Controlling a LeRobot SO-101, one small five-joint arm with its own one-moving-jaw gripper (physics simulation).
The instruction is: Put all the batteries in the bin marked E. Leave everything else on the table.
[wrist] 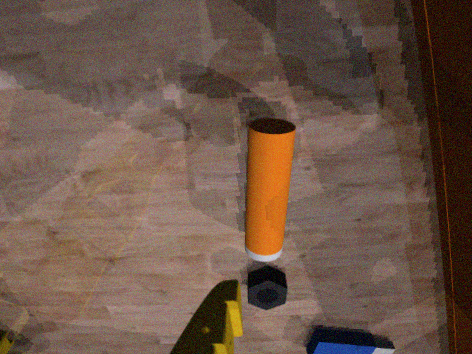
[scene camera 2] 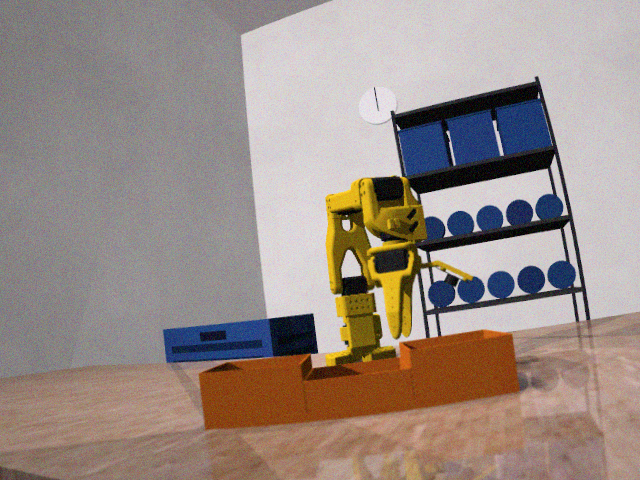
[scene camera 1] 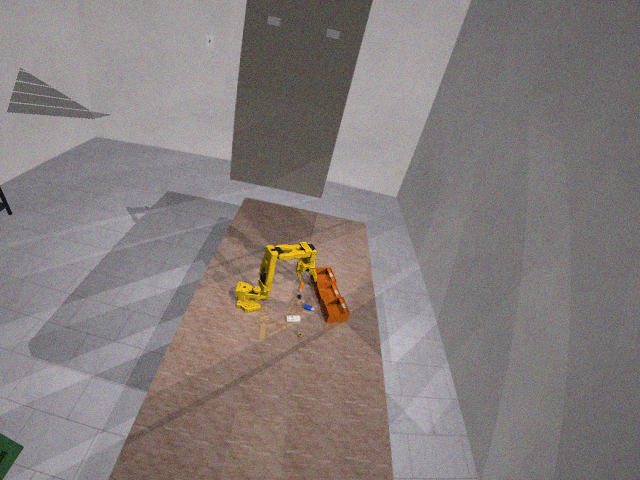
Scene:
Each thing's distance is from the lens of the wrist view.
orange battery [wrist: 270,141]: 0.09 m
black hex nut [wrist: 267,288]: 0.14 m
The marked spots on the orange battery and the black hex nut are 0.07 m apart.

